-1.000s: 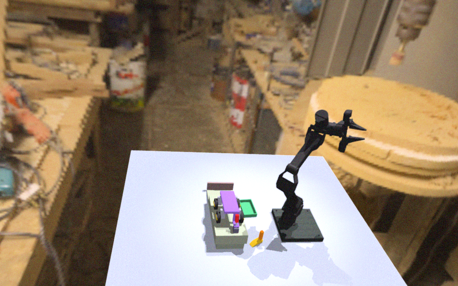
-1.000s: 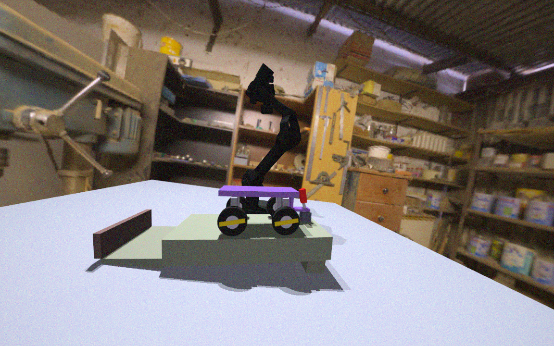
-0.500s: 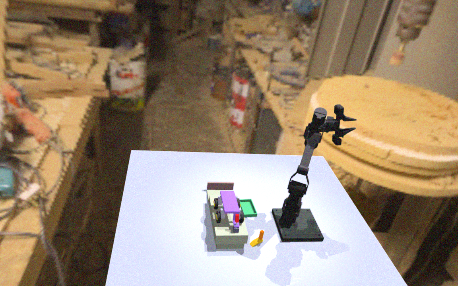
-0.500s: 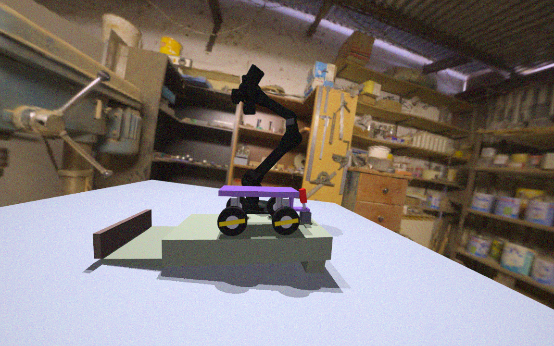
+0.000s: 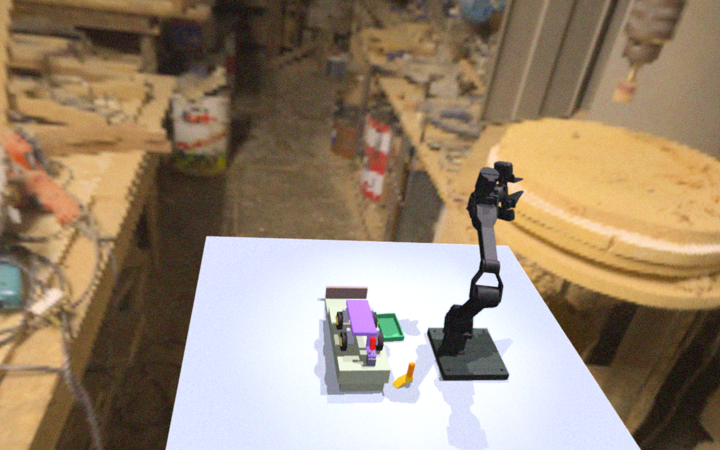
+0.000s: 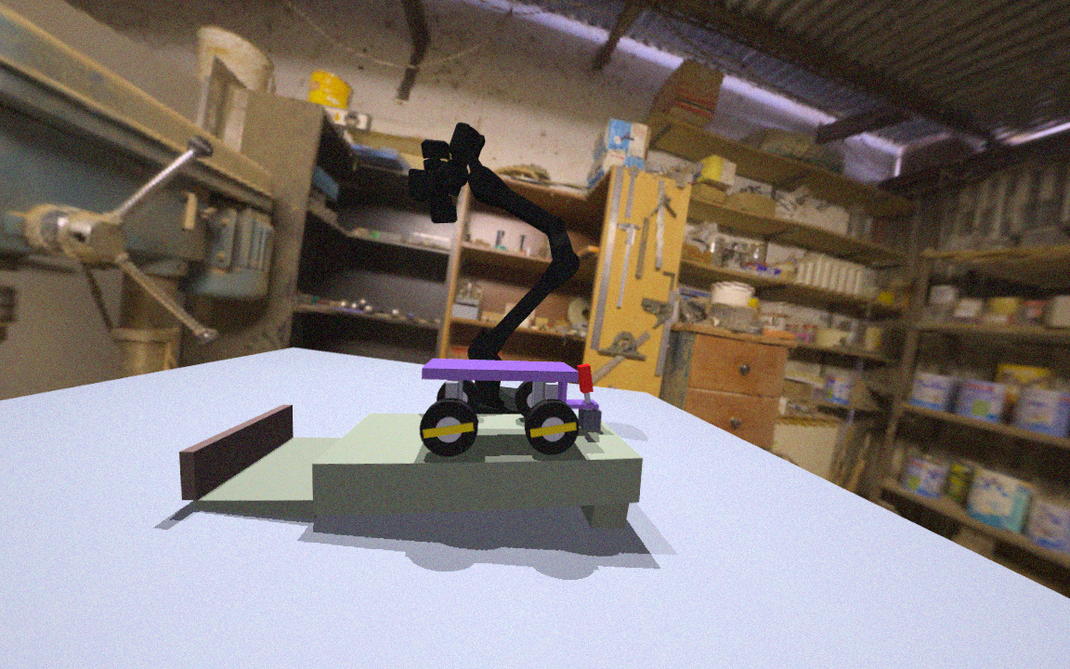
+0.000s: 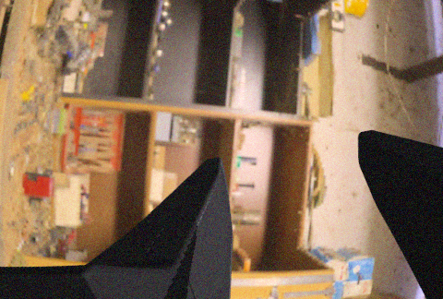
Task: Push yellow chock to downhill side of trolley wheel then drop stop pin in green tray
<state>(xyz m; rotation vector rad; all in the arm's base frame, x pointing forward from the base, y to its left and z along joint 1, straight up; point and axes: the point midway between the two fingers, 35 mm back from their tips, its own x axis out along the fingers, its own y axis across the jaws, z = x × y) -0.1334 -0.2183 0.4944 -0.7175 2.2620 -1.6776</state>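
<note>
The yellow chock lies 500 mm below my gripper tip, 380 mm to the left of it and 340 mm ahead of it. Also, from my gripper tip: purple trolley: 490 mm ahead, 410 mm below, 270 mm to the left; then green tray: 530 mm below, 370 mm ahead, 150 mm to the left; then brown end board: 520 mm ahead, 490 mm below.
</note>
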